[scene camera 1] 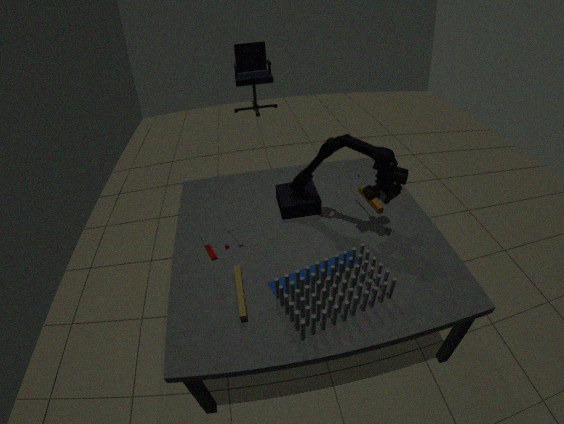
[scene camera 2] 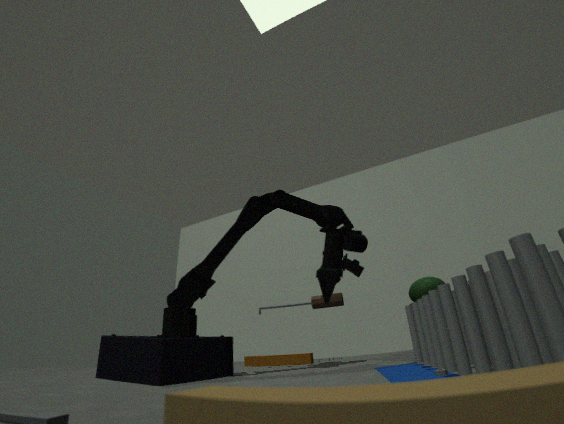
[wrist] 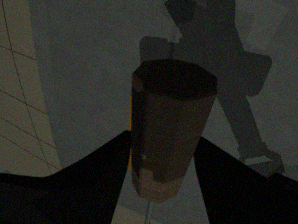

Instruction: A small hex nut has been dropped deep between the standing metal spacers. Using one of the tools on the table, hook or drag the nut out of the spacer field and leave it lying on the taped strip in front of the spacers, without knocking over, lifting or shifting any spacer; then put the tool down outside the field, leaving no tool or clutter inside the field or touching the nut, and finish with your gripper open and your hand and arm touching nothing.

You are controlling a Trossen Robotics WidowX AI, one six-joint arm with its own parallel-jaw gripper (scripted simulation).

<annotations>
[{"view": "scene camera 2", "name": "my gripper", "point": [327, 301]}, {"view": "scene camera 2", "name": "orange block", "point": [305, 358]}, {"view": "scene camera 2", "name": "blue taped strip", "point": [412, 372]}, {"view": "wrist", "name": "my gripper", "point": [163, 140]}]
</annotations>
